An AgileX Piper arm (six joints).
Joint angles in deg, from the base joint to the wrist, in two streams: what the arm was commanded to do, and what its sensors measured. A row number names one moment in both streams.
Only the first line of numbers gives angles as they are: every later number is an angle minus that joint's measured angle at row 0.
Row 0, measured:
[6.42, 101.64, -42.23, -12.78, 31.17, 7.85]
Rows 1 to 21, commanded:
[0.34, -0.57, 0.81, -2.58, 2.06, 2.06]
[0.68, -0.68, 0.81, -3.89, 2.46, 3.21]
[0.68, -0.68, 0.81, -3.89, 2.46, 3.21]
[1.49, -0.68, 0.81, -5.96, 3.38, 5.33]
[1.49, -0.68, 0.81, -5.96, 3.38, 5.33]
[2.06, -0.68, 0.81, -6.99, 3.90, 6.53]
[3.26, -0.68, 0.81, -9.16, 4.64, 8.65]
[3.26, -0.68, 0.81, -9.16, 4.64, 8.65]
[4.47, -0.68, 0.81, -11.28, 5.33, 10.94]
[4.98, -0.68, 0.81, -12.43, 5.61, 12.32]
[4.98, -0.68, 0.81, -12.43, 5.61, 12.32]
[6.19, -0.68, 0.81, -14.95, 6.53, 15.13]
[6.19, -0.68, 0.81, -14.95, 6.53, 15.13]
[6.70, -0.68, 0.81, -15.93, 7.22, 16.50]
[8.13, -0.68, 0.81, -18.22, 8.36, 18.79]
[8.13, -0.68, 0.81, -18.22, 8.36, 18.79]
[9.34, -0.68, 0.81, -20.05, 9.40, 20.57]
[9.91, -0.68, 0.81, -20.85, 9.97, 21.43]
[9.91, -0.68, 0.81, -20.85, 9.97, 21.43]
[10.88, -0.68, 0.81, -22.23, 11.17, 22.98]
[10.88, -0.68, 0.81, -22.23, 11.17, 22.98]
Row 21, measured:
[9.62, -0.46, 0.40, -18.10, 8.08, 20.34]
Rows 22 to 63, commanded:
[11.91, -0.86, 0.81, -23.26, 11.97, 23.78]
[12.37, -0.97, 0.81, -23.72, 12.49, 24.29]
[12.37, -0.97, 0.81, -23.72, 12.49, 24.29]
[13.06, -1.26, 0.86, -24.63, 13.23, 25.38]
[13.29, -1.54, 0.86, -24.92, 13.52, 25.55]
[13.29, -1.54, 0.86, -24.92, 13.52, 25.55]
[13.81, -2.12, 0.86, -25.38, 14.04, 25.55]
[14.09, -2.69, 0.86, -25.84, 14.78, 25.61]
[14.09, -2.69, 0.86, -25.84, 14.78, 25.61]
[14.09, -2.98, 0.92, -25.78, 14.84, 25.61]
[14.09, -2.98, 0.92, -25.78, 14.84, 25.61]
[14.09, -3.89, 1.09, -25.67, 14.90, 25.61]
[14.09, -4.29, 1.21, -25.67, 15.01, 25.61]
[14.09, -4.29, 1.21, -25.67, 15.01, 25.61]
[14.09, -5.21, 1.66, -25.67, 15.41, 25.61]
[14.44, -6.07, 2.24, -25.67, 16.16, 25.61]
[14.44, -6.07, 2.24, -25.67, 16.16, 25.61]
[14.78, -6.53, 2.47, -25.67, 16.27, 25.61]
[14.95, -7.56, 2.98, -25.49, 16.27, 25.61]
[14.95, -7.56, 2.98, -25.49, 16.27, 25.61]
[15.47, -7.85, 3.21, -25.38, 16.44, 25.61]
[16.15, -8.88, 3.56, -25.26, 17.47, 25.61]
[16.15, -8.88, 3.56, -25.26, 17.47, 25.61]
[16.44, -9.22, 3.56, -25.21, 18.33, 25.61]
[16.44, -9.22, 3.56, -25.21, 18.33, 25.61]
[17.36, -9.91, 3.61, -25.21, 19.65, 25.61]
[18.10, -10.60, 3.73, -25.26, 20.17, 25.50]
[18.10, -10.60, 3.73, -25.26, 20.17, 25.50]
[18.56, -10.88, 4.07, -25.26, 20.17, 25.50]
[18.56, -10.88, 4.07, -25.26, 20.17, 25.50]
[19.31, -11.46, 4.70, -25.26, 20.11, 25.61]
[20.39, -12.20, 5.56, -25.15, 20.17, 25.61]
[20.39, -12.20, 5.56, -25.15, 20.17, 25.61]
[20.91, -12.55, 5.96, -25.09, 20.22, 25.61]
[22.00, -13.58, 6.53, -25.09, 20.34, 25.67]
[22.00, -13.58, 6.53, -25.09, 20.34, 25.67]
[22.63, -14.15, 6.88, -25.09, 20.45, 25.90]
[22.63, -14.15, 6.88, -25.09, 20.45, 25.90]
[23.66, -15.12, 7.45, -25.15, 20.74, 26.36]
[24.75, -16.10, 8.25, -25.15, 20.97, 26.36]
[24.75, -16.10, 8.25, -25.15, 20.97, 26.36]
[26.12, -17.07, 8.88, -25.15, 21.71, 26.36]
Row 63, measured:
[24.69, -15.58, 7.97, -22.80, 18.10, 25.61]
